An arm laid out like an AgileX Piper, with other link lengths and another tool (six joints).
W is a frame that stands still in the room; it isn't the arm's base.
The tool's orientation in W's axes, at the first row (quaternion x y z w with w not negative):
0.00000, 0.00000, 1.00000, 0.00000
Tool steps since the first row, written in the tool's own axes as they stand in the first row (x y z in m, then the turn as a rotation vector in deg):
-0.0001, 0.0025, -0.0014, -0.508, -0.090, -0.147
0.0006, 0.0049, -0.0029, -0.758, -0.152, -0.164
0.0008, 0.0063, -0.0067, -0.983, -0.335, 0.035
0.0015, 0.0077, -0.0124, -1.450, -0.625, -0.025
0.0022, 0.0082, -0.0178, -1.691, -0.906, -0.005
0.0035, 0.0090, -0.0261, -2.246, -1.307, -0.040
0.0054, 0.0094, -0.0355, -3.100, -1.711, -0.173
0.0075, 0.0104, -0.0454, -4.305, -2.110, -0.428
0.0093, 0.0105, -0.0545, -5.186, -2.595, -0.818
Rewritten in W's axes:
0.0001, -0.0025, -0.0014, 0.508, 0.090, -0.147
-0.0006, -0.0049, -0.0029, 0.758, 0.152, -0.164
-0.0008, -0.0063, -0.0067, 0.983, 0.335, 0.035
-0.0015, -0.0077, -0.0124, 1.450, 0.625, -0.025
-0.0022, -0.0082, -0.0178, 1.691, 0.906, -0.005
-0.0035, -0.0090, -0.0261, 2.246, 1.307, -0.040
-0.0054, -0.0094, -0.0355, 3.100, 1.711, -0.173
-0.0075, -0.0104, -0.0454, 4.305, 2.110, -0.428
-0.0093, -0.0105, -0.0545, 5.186, 2.595, -0.818

